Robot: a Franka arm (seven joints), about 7 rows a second.
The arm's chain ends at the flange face. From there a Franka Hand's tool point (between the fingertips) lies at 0.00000 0.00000 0.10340 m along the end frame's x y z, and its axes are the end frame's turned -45 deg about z.
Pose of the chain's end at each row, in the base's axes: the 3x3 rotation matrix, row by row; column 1 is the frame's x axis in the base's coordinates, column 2 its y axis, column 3 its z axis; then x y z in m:
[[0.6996, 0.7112, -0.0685], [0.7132, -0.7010, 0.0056], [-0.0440, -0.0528, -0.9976]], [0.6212, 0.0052, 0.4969]
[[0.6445, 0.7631, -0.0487], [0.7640, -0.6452, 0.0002], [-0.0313, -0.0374, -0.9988]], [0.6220, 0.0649, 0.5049]
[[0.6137, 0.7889, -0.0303], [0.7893, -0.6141, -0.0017], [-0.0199, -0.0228, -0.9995]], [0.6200, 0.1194, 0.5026]
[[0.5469, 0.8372, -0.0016], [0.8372, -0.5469, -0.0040], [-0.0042, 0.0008, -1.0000]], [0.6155, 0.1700, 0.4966]
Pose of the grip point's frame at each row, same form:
[[-0.0082, 0.9976, -0.0685], [1.0000, 0.0086, 0.0056], [0.0062, -0.0684, -0.9976]], [0.6141, 0.0058, 0.3937]
[[-0.0839, 0.9953, -0.0487], [0.9965, 0.0840, 0.0002], [0.0043, -0.0486, -0.9988]], [0.6170, 0.0649, 0.4016]
[[-0.1239, 0.9918, -0.0303], [0.9924, 0.1239, -0.0017], [0.0021, -0.0302, -0.9995]], [0.6169, 0.1192, 0.3993]
[[-0.2053, 0.9787, -0.0016], [0.9787, 0.2053, -0.0040], [-0.0035, -0.0024, -1.0000]], [0.6153, 0.1696, 0.3932]

